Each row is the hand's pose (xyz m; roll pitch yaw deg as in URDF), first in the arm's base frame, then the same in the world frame.
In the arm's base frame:
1: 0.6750 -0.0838 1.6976 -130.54 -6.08 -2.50
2: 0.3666 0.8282 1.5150 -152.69 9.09 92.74
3: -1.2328 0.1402 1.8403 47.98 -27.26 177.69
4: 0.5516 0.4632 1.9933 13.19 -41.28 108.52
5: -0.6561 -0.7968 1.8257 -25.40 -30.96 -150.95
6: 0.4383 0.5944 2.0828 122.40 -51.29 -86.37
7: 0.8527 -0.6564 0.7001 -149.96 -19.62 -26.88
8: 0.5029 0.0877 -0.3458 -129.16 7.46 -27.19
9: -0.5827 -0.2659 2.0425 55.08 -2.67 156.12
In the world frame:
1: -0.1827 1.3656 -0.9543 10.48 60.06 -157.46
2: -0.7889 1.7709 -0.2998 -35.20 -27.27 153.47
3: 0.7071 2.0881 0.5937 -110.42 -30.65 46.07
4: -0.4454 1.9228 -0.8049 151.99 -7.26 102.23
5: 1.1247 1.4403 -0.1916 -159.90 -12.31 23.82
6: -0.4576 2.0931 -0.7105 33.38 38.51 22.57
7: -0.1606 0.2096 -0.8213 48.81 80.56 -91.89
8: -0.8989 -0.1648 0.2201 56.43 53.83 -105.75
9: 0.7436 1.8744 -0.1688 -125.67 -58.80 68.79

